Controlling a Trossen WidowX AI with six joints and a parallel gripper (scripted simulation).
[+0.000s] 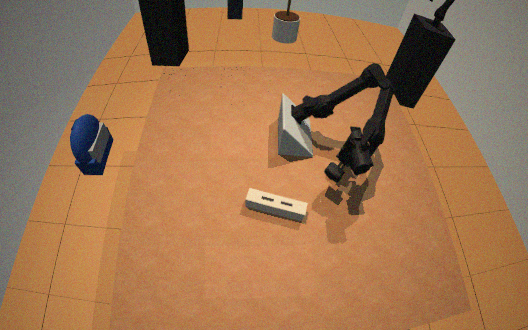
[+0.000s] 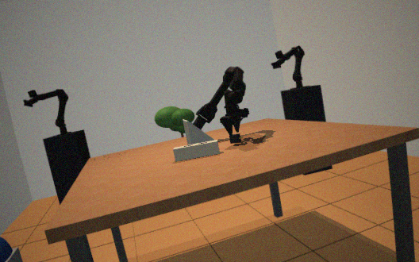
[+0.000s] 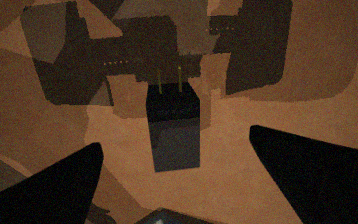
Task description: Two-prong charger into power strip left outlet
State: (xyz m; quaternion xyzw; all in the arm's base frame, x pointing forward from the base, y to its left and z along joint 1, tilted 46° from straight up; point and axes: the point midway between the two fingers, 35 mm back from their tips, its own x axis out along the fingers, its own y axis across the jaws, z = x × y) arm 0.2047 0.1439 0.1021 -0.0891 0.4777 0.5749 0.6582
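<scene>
Right now the black two-prong charger is 1 cm ahead of my gripper tip, 1 cm to the left of it and 2 cm below it.
</scene>
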